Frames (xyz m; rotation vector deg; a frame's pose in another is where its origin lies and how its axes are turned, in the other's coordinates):
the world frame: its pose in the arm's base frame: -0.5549 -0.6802 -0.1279 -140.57 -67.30 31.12
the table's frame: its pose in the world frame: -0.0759 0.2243 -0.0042 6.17 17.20 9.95
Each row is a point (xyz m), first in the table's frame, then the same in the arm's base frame.
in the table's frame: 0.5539 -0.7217 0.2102
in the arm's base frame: -0.4273 0.0356 -0.0028
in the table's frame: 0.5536 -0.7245 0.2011
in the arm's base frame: -0.4258 0.0334 0.0064
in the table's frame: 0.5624 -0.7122 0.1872
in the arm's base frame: -0.4080 0.0242 0.0110
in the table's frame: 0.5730 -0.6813 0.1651
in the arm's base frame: -0.3770 0.0000 0.0122
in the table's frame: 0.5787 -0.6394 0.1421
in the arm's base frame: -0.3442 -0.0350 0.0081
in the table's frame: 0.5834 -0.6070 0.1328
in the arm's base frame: -0.3214 -0.0582 -0.0022
